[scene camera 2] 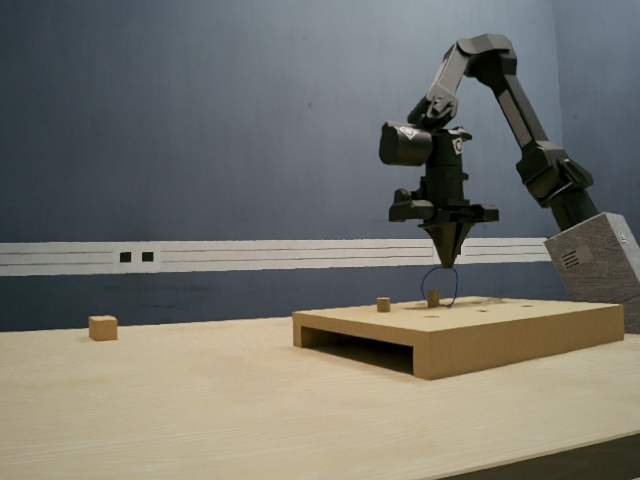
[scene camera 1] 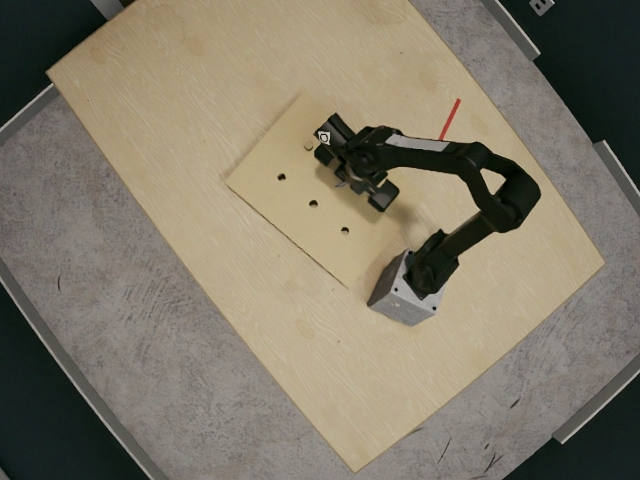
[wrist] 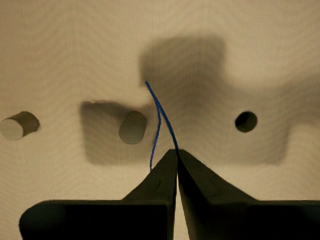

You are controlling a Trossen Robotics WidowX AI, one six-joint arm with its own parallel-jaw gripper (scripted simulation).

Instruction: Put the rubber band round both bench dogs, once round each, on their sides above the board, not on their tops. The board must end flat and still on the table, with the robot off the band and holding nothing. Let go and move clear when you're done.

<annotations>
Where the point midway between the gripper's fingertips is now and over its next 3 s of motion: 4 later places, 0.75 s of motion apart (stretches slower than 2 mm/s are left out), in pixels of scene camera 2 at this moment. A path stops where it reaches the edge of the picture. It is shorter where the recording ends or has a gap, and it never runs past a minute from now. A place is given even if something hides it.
My gripper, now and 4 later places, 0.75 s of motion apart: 447,268; 437,281; 423,282; 414,288; 413,301
</annotations>
